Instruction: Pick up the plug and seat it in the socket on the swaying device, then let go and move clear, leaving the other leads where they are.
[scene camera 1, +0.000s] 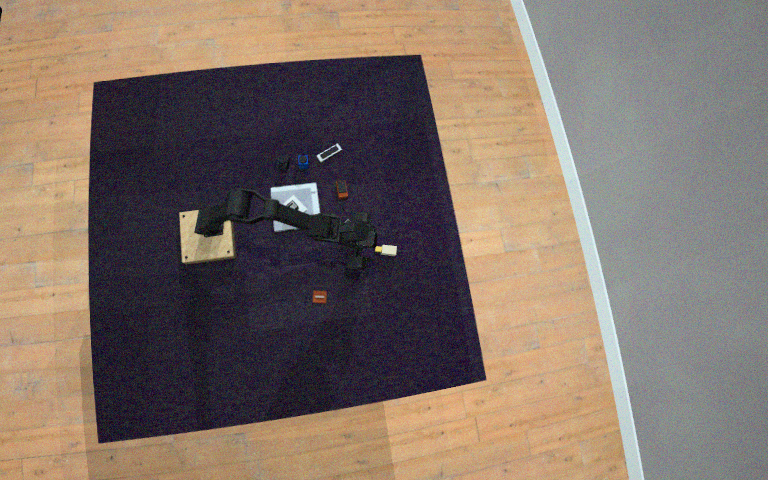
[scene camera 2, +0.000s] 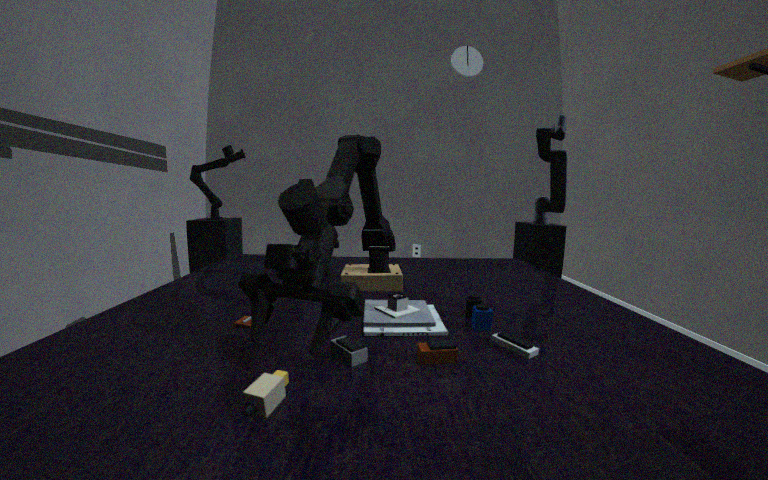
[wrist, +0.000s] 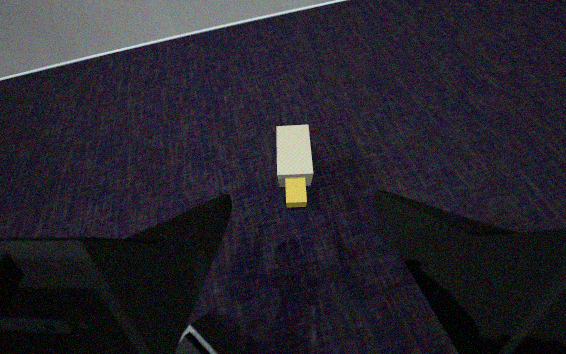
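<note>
The cream plug with a yellow tip (scene camera 1: 388, 250) (scene camera 2: 266, 390) (wrist: 294, 150) lies flat on the dark mat, its tip pointing toward the arm. My gripper (scene camera 2: 284, 346) (wrist: 301, 198) is open and low above the mat. In the wrist view the plug's body lies ahead of the fingertips, with its yellow tip between their lines; the fingers do not touch it. The device (scene camera 1: 308, 192) (scene camera 2: 372, 320) is a grey slab on a white base, partly hidden by the arm in scene camera 1. A small grey socket block (scene camera 2: 398, 303) stands on its pale diamond plate.
Near the device lie an orange lead (scene camera 1: 342, 195) (scene camera 2: 437, 355), a grey lead (scene camera 2: 355, 356), a white one (scene camera 2: 529, 352), a blue one (scene camera 1: 303, 161) (scene camera 2: 482, 319) and a black one (scene camera 1: 282, 164). A flat orange piece (scene camera 1: 320, 300) (scene camera 2: 242, 323) lies on the other side.
</note>
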